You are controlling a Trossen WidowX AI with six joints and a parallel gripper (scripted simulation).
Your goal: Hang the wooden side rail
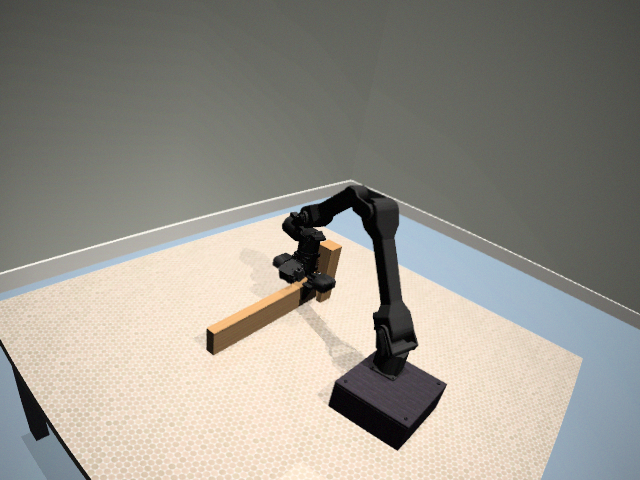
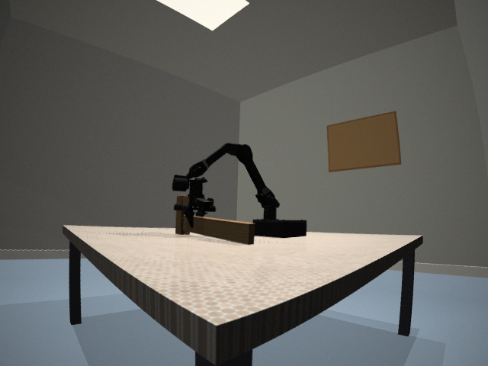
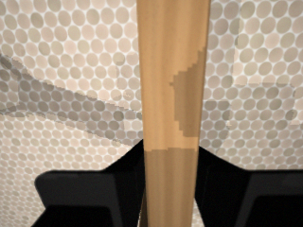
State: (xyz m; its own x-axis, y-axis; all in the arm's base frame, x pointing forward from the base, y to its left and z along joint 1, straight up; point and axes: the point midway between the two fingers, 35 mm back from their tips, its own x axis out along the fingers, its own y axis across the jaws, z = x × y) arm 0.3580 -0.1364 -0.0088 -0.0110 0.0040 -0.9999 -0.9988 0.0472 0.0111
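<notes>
Now: gripper tip 10 mm past the headboard post, 100 mm to the left of it and 40 mm below it.
</notes>
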